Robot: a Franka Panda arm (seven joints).
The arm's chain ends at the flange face. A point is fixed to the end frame.
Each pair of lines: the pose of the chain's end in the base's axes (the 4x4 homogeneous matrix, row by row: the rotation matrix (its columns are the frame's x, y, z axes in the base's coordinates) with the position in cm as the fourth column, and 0 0 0 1 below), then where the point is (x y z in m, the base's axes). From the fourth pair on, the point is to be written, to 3 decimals.
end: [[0.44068, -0.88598, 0.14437, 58.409], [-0.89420, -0.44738, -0.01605, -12.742], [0.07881, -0.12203, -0.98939, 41.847], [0, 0, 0, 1]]
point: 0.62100 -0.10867 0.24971
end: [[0.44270, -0.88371, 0.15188, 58.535], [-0.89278, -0.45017, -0.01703, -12.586], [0.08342, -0.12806, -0.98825, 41.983], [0, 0, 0, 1]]
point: 0.62348 -0.10724 0.25133
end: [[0.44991, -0.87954, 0.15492, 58.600], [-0.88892, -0.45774, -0.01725, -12.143], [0.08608, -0.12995, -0.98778, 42.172], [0, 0, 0, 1]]
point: 0.62447 -0.10275 0.25330
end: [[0.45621, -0.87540, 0.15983, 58.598], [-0.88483, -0.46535, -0.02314, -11.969], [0.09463, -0.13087, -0.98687, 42.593], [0, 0, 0, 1]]
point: 0.625 -0.102 0.258
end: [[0.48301, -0.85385, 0.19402, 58.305], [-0.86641, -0.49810, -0.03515, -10.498], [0.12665, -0.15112, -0.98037, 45.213], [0, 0, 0, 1]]
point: 0.627 -0.089 0.285
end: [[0.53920, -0.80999, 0.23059, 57.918], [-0.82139, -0.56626, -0.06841, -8.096], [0.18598, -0.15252, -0.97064, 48.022], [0, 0, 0, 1]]
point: 0.628 -0.070 0.314
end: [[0.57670, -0.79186, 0.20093, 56.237], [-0.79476, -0.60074, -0.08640, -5.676], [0.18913, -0.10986, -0.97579, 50.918], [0, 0, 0, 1]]
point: 0.605 -0.048 0.341
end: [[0.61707, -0.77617, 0.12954, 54.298], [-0.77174, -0.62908, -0.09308, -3.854], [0.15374, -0.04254, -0.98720, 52.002], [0, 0, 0, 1]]
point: 0.573 -0.031 0.349
